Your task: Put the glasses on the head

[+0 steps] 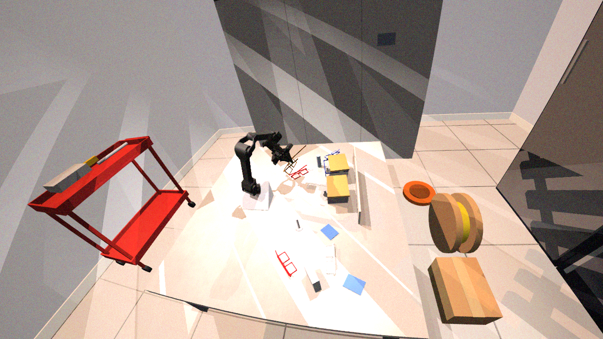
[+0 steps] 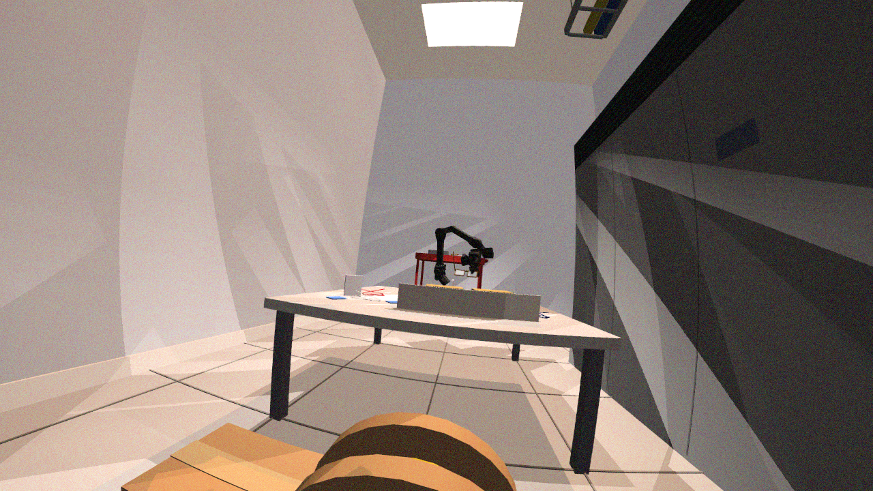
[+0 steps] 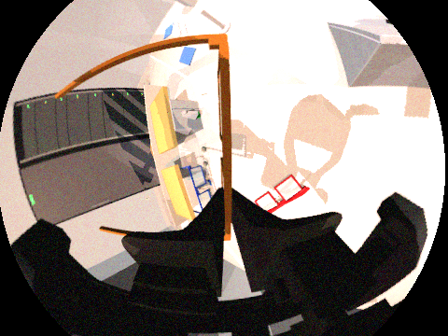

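My gripper tip is now 24 cm short of the grey display head, 15 cm to the left of it and 12 cm above it. Also, from my gripper tip: thin upright board: 39 cm ahead, 4 cm to the right, 12 cm below; small post: 5 cm ahead, 36 cm to the right, 15 cm below; grey block: 15 cm ahead, 64 cm to the right, 12 cm below.
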